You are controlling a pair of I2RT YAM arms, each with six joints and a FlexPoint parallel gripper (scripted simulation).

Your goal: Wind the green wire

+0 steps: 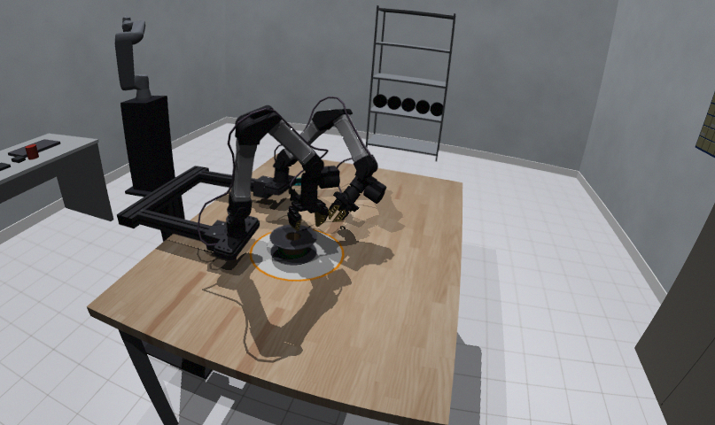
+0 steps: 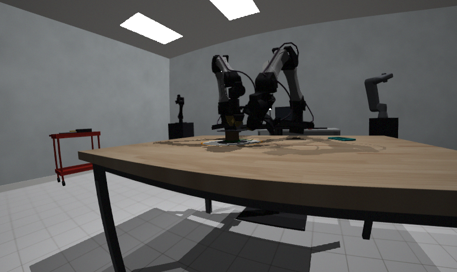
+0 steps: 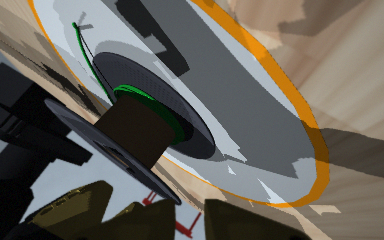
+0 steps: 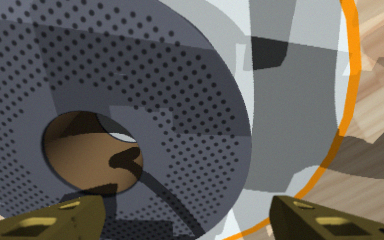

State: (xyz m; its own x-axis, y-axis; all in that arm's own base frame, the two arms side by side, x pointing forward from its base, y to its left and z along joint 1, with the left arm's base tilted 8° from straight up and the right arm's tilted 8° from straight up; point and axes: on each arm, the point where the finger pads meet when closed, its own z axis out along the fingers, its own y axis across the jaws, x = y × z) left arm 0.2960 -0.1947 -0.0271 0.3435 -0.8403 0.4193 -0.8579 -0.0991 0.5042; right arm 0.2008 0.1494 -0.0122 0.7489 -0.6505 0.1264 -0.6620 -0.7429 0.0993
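The dark reel lies 40 mm behind my right hand, 30 mm to the right of it and 60 mm below it. The rest, counted from my right hand: flat teal object 180 mm behind, 580 mm to the left, 90 mm below; then orange painted ring 30 mm behind, 30 mm to the right, 100 mm below.
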